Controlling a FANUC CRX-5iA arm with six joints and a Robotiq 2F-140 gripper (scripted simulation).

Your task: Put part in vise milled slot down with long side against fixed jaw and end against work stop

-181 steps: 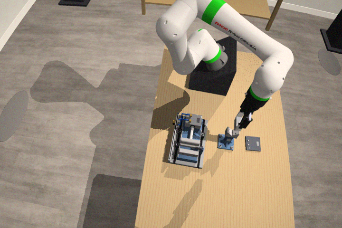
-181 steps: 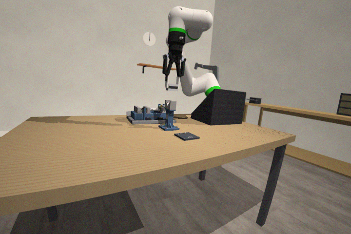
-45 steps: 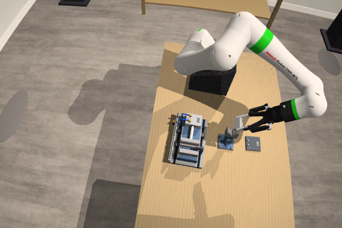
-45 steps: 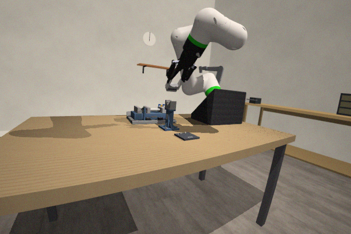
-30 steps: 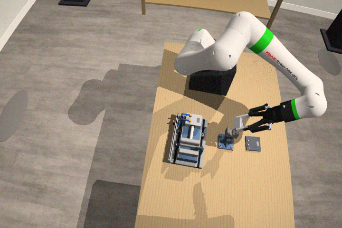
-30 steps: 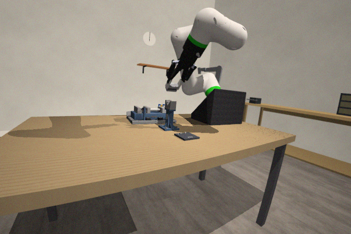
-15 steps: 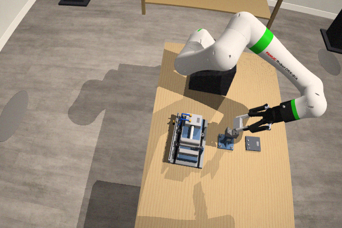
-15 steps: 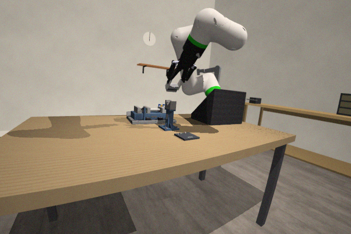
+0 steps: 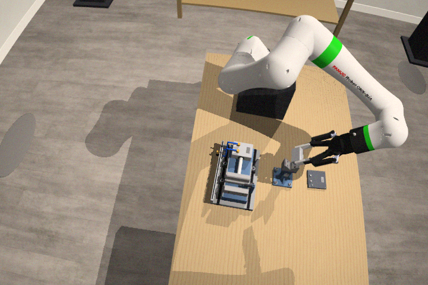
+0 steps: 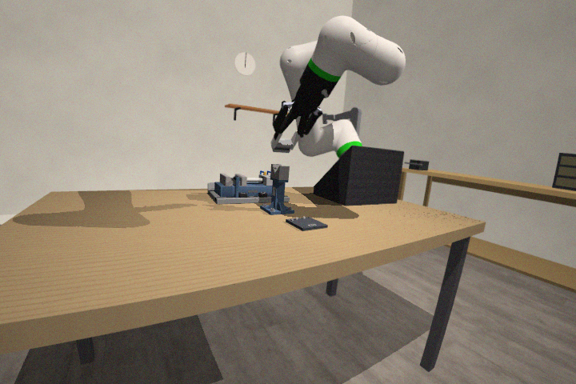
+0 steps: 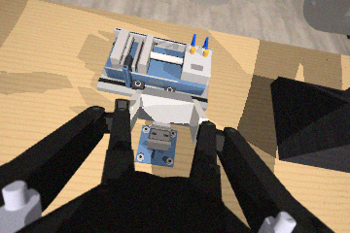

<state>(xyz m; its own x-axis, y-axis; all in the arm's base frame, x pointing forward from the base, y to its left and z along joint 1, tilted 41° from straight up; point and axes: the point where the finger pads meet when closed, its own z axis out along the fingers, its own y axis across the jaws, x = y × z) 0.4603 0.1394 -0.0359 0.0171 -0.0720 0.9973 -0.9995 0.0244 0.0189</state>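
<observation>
Right now the V-block post is 20 mm to the right of my hand and 190 mm below it. Round my hand: dark infeed plate 10 mm behind, 150 mm to the left, 240 mm below; part 10 mm to the right, 20 mm below; work stop 100 mm ahead, 190 mm to the right, 160 mm below.
</observation>
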